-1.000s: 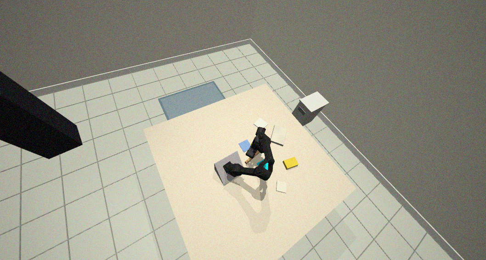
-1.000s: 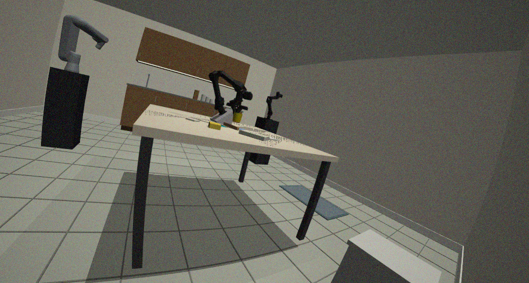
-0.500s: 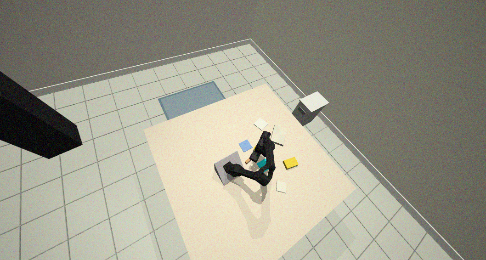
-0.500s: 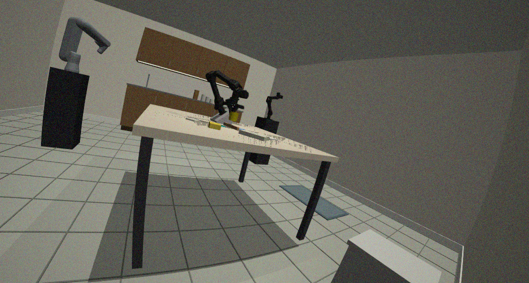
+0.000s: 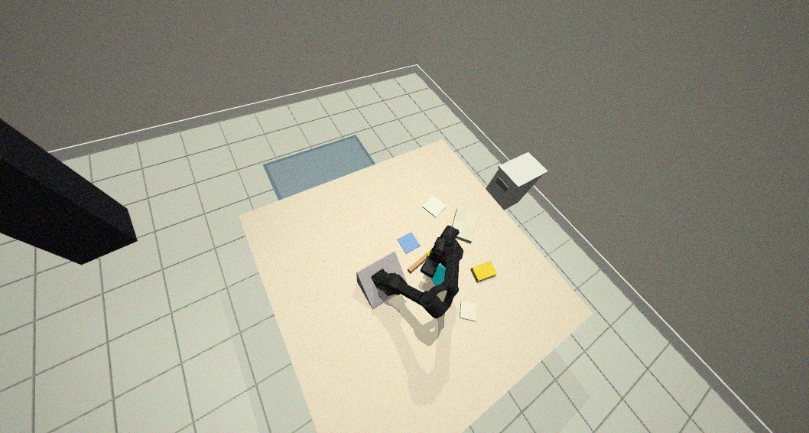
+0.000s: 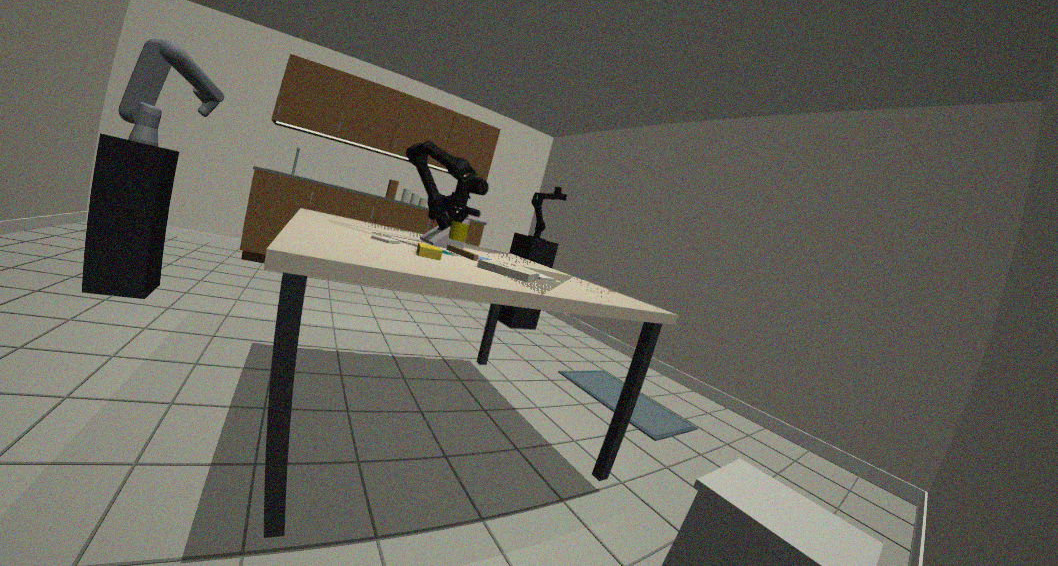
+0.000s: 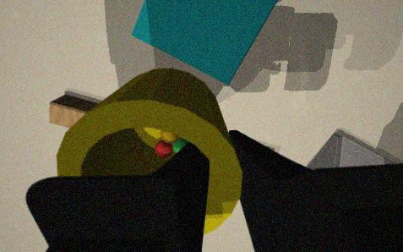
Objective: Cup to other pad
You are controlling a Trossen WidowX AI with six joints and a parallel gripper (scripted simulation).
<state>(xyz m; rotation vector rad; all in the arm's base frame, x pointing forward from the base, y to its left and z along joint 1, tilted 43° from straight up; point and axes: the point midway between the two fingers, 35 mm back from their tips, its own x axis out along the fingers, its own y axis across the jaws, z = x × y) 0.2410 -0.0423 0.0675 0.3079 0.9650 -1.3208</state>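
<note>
Right now the cyan pad is 100 mm below my gripper tip, 60 mm to the right of it and 30 mm ahead of it. From my gripper tip the other things lie so: wooden bar 90 mm below, 50 mm to the left, 20 mm ahead; green marble 20 mm to the left, 20 mm below, 10 mm ahead; yellow cup 20 mm ahead, 10 mm to the left.
</note>
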